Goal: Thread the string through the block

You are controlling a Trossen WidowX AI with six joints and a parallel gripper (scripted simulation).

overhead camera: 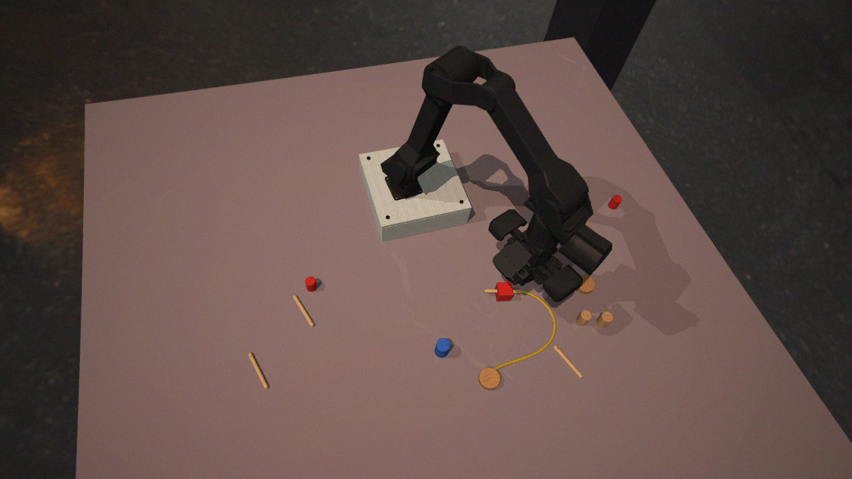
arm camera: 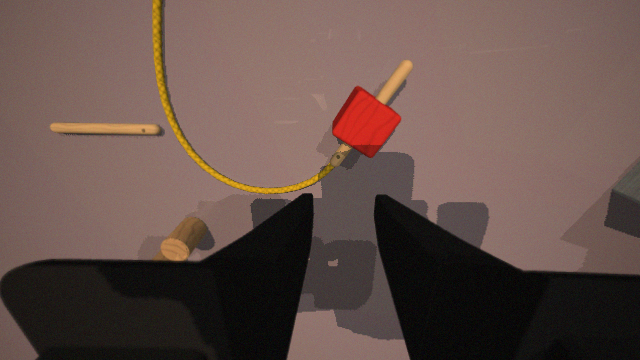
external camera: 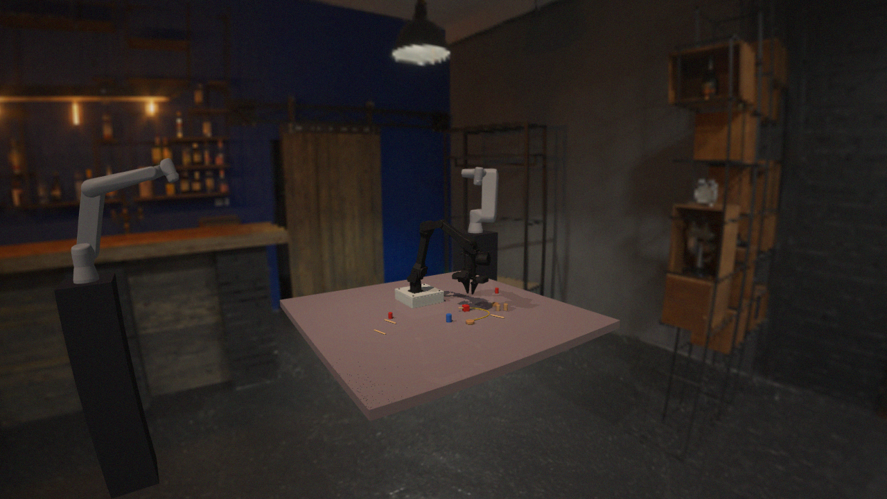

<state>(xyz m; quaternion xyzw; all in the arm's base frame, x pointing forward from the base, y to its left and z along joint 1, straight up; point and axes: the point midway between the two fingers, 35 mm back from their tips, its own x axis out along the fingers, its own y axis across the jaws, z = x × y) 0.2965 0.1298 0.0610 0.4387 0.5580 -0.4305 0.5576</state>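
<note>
My gripper tip is 7 cm above the red cube, 2 cm to the left of it and 1 cm past it. The rest, counted from my gripper tip: red cylinder: 38 cm to the right, 16 cm behind, 7 cm below; blue cylinder: 19 cm to the right, 7 cm below, 6 cm ahead.
</note>
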